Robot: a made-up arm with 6 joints. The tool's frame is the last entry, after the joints.
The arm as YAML. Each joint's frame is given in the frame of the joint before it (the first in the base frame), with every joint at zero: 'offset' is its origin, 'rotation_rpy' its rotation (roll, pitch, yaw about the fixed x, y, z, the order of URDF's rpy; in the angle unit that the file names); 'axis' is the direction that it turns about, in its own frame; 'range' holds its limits. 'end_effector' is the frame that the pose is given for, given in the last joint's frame.
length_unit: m
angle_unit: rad
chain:
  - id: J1
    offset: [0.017, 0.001, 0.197]
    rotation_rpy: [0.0, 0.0, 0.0]
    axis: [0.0, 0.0, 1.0]
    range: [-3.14, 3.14]
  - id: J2
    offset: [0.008, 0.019, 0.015]
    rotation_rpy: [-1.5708, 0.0, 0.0]
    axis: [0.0, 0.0, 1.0]
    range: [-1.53, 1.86]
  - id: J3
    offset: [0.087, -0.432, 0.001]
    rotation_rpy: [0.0, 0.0, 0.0]
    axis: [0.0, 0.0, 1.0]
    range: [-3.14, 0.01]
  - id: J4
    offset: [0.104, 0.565, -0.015]
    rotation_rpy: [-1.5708, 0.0, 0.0]
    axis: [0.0, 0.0, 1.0]
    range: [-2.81, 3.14]
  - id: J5
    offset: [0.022, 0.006, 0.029]
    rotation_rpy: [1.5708, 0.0, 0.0]
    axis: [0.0, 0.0, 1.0]
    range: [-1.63, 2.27]
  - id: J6
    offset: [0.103, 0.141, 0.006]
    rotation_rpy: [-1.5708, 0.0, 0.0]
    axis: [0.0, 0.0, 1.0]
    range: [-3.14, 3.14]
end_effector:
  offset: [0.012, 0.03, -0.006]
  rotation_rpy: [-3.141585, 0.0, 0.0]
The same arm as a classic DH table. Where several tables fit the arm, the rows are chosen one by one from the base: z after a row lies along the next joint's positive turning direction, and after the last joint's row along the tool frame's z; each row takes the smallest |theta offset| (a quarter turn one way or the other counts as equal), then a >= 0, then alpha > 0; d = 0 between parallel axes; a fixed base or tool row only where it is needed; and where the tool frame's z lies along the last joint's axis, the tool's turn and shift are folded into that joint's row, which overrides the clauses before.
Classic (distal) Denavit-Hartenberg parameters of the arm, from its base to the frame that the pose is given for. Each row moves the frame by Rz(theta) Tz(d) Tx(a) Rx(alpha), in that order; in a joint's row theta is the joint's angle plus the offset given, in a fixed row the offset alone. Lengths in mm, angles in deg.
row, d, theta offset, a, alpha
base (fixed), 0.0, 3.37, 17.0, 0.00
J1, 212.0, -3.37, 8.0, -90.00
J2, 0.0, -78.61, 440.7, 0.00
J3, 5.0, 78.61, 104.0, -90.00
J4, 594.0, 0.00, 22.0, 90.00
J5, 0.0, 0.00, 103.0, -90.00
J6, 0.0, 68.20, 32.3, 180.00
tool (fixed), -135.0, 68.20, 0.0, 0.00
Joint limits (deg, base to tool): -179.91..179.91 -87.66..106.57 -179.91..0.57 -161.00..179.91 -93.39..130.06 -179.91..179.91

